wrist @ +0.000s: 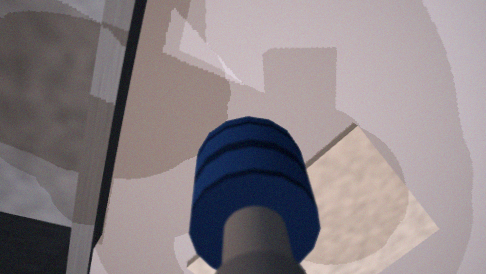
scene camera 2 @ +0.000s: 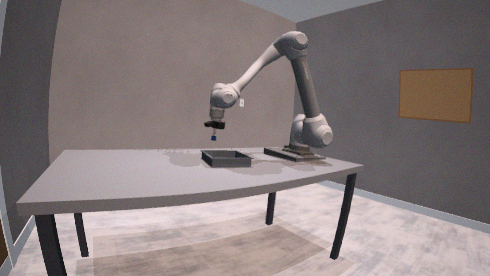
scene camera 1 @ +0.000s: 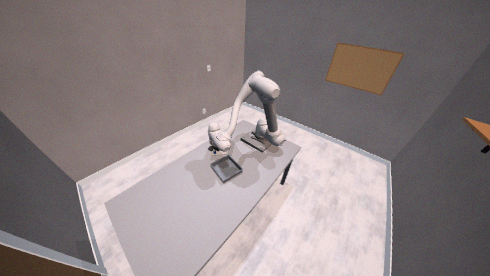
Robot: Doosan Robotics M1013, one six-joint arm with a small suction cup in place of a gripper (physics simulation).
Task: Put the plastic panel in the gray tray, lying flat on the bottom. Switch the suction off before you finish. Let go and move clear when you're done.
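Where they show: hand, tool point: [wrist: 249,166] [scene camera 2: 213,140] [scene camera 1: 214,153]; arm's base, link origin: [scene camera 2: 298,152] [scene camera 1: 260,137].
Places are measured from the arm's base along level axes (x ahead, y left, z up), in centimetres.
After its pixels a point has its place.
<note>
The plastic panel [scene camera 1: 220,154] {x 49.2, y -23.8, z -2.6 cm} [wrist: 360,200] {x 50.3, y -31.6, z -2.3 cm} is a thin cream rectangle lying flat on the table, outside the tray. In the wrist view it is right of and partly hidden behind the suction cup. The panel cannot be made out in scene camera 2. My blue suction cup [scene camera 1: 215,151] [scene camera 2: 213,138] [wrist: 252,195] points down and hangs above the table with a gap below it in scene camera 2; it holds nothing. The gray tray [scene camera 1: 233,176] {x 66.0, y 5.5, z -1.2 cm} [scene camera 2: 230,162] {x 67.1, y 5.0, z -0.3 cm} [wrist: 85,200] {x 54.5, y -15.1, z 2.1 cm} is square and low-walled, stands beside the panel, and shows no panel inside.
The arm's base plate [scene camera 1: 254,143] {x 15.4, y -0.4, z 0.6 cm} [scene camera 2: 280,154] {x 18.6, y -1.9, z -0.4 cm} is on the table [scene camera 1: 150,215] {x 130.8, y -26.3, z -2.9 cm} [scene camera 2: 115,180] {x 127.2, y 8.8, z -2.9 cm}, beyond the tray towards the right end in scene camera 2. The tray's raised walls stand close to the panel. Arm shadows fall over the tray and panel.
</note>
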